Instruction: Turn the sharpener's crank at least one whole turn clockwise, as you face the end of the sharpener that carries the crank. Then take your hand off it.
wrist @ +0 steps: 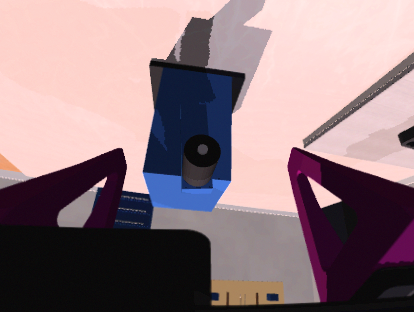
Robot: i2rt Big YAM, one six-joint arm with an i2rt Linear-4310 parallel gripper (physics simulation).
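Places are measured from the arm's base along level axes (x ahead, y left, z up), in centimetres.
Where they show: gripper, between the fingertips: [207,156].
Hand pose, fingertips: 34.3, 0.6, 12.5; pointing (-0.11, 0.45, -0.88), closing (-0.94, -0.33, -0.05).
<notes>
Things, the pixels of their top centre, and the offset from my fingertips, as dx, dy, dz. "spot": a spot on its surface instead.
- blue sharpener, a spot on its surface: [167,127] spot: +1.8, +6.7, -5.6
- black-brown cylinder, centre of its top: [198,178] -0.2, +2.1, +0.5
The blue sharpener [167,127] is in the upper middle of the wrist view, with a black plate at its far end and a lighter blue face at its near end. A black-brown cylinder [201,162] with a grey dot on its end points towards the camera from the sharpener and looks like the crank's knob; the crank's arm cannot be made out. My gripper [207,156] is wide open with nothing held. Its magenta fingers stand left and right of the sharpener in the view, apart from it. How far the fingertips are from the knob in depth is hard to tell.
A pale panel [372,117] with a dark edge lies at the right, with a black object [408,137] at the view's edge. A dark blue slatted object [134,210] shows behind the left finger. A tan piece [247,290] with blue patches is at the bottom.
</notes>
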